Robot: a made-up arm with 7 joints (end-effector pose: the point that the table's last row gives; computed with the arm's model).
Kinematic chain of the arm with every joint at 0, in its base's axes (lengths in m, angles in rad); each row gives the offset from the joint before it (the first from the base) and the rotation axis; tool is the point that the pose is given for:
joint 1: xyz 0 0 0.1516 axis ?
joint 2: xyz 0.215 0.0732 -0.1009 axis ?
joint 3: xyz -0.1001 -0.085 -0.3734 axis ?
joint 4: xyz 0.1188 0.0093 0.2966 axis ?
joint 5: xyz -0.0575 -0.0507 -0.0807 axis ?
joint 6: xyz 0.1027 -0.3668 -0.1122 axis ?
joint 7: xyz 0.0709 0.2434 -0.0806 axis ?
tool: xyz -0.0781 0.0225 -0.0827
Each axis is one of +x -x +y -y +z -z.
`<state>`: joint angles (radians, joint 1 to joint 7).
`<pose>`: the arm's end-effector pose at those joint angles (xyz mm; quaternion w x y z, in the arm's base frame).
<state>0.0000 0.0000 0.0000 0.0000 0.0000 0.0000 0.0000</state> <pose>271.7 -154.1 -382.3 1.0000 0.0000 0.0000 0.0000</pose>
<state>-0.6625 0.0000 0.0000 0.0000 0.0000 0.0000 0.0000</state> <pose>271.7 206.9 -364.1 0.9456 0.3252 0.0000 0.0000</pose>
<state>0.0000 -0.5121 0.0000 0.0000 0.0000 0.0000 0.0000</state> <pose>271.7 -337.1 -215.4 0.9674 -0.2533 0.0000 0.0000</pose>
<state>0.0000 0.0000 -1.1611 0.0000 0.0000 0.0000 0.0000</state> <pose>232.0 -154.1 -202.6 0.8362 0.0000 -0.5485 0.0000</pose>
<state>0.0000 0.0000 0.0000 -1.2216 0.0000 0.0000 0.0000</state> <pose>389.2 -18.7 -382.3 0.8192 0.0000 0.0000 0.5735</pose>
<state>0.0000 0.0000 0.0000 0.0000 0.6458 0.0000 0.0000</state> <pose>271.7 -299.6 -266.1 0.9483 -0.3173 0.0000 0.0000</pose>
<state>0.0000 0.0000 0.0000 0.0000 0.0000 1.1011 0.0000</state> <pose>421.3 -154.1 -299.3 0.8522 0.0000 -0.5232 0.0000</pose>
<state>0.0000 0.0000 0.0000 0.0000 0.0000 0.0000 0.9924</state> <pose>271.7 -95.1 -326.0 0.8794 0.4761 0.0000 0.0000</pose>
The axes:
joint 1: -x
joint 2: +x
joint 3: +y
joint 4: -z
joint 5: -x
joint 6: -y
joint 7: +x

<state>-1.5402 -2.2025 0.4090 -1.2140 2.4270 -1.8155 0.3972</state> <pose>354.7 -122.6 227.1 0.5064 -0.7898 -0.1564 -0.3087</pose>
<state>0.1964 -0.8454 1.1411 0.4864 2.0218 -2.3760 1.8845</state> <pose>425.8 -327.6 24.0 0.0268 0.6657 0.5267 0.5280</pose>
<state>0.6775 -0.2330 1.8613 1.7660 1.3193 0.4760 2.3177</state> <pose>386.3 -353.2 -140.2 0.5258 -0.4904 0.0893 -0.6892</pose>
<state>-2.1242 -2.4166 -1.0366 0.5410 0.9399 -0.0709 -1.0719</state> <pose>-94.5 -423.5 94.7 0.4793 -0.7060 -0.1057 -0.5106</pose>
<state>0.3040 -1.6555 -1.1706 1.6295 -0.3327 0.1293 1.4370</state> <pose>120.4 -173.3 251.4 0.5676 0.3197 -0.4971 0.5732</pose>
